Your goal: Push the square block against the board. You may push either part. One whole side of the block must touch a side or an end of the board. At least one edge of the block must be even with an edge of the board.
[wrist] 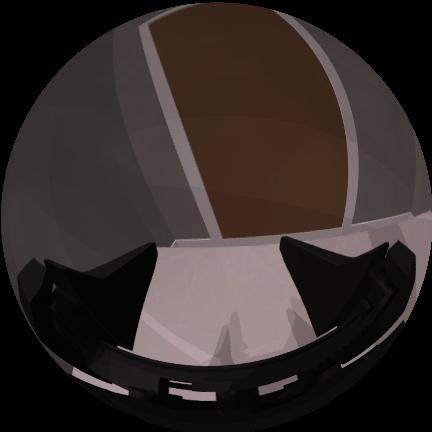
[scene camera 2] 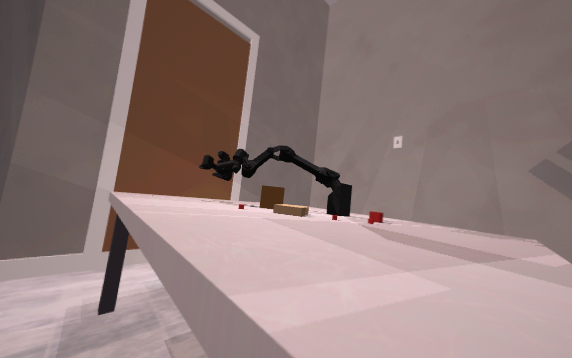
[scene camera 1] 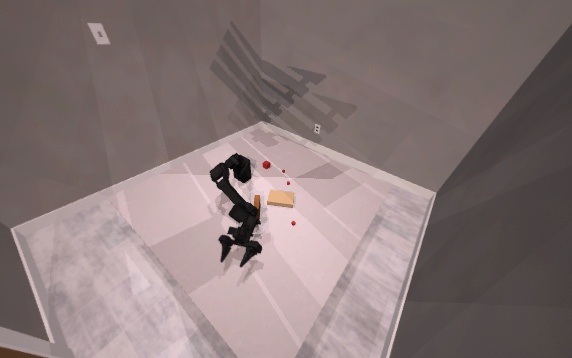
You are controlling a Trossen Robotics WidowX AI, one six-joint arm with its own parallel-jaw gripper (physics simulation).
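Seen in the pictures: gripper, fingertip midpoint: [wrist: 218, 246] [scene camera 2: 206, 170] [scene camera 1: 230, 264]; arm's base, origin of the base link: [scene camera 2: 339, 191] [scene camera 1: 240, 163].
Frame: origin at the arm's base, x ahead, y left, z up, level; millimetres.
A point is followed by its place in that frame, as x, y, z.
Note:
A brown square block [scene camera 1: 257, 200] @(306, -146, -20) [scene camera 2: 272, 197] @(318, -143, -70) stands upright like a thin slab. In scene camera 1 the arm hides part of its lower left side. A tan board [scene camera 1: 281, 198] @(352, 11, -92) [scene camera 2: 290, 210] @(402, 72, -106) lies flat to its right there, with a narrow gap between them. My gripper [scene camera 1: 232, 262] @(507, -485, 30) [scene camera 2: 208, 170] @(507, -485, 30) [wrist: 218, 246] @(507, -485, 30) is open and empty, its fingers wide apart. It is raised above the table, below and left of both parts in scene camera 1, and touches neither. Neither part shows in the wrist view.
A larger red cube [scene camera 1: 266, 164] @(46, 197, -86) [scene camera 2: 376, 217] @(54, 219, -103) lies near the arm's base [scene camera 1: 243, 168] @(39, -12, -11) [scene camera 2: 339, 200] @(49, 36, -49). Small red cubes [scene camera 1: 283, 171] @(172, 246, -112) [scene camera 1: 288, 183] @(284, 167, -111) [scene camera 1: 293, 223] @(516, -77, -109) lie around the tan board. The arm passes close beside the brown block in scene camera 1. The table [scene camera 2: 310, 280] @(777, 492, -122) bears them all.

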